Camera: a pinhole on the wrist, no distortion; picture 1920 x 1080 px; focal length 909.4 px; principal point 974.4 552.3 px. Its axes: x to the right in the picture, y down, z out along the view. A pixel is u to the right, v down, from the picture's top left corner.
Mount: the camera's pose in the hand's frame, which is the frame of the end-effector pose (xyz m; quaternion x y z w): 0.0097 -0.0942 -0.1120 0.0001 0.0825 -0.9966 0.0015
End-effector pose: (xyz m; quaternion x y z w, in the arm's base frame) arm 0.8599 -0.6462 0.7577 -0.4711 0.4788 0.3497 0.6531
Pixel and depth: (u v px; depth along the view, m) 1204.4 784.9 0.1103
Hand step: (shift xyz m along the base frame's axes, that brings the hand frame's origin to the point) 0.1196 -0.0513 0.0559
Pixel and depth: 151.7 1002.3 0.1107
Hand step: 0.1800 -0.0623 -0.0596
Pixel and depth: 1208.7 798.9 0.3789
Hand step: 0.2808 0.1517 0.1799
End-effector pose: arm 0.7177 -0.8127 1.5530 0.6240 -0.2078 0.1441 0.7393
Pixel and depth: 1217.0 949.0 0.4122
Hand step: 0.0398 -0.3168 -0.3059
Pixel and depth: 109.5 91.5 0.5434
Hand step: 0.3563 -0.4696 0.3967
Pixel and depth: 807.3 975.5 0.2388
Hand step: 0.1484 -0.1496 -0.1692
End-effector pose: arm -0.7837 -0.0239 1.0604 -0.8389 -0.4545 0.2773 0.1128
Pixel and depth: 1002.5 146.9 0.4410
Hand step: -0.1847 -0.0413 -0.3020
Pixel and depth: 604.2 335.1 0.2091
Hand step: -0.0726 0.1161 -0.0836
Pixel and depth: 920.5 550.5 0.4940
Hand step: -0.3184 0.1065 -0.2453
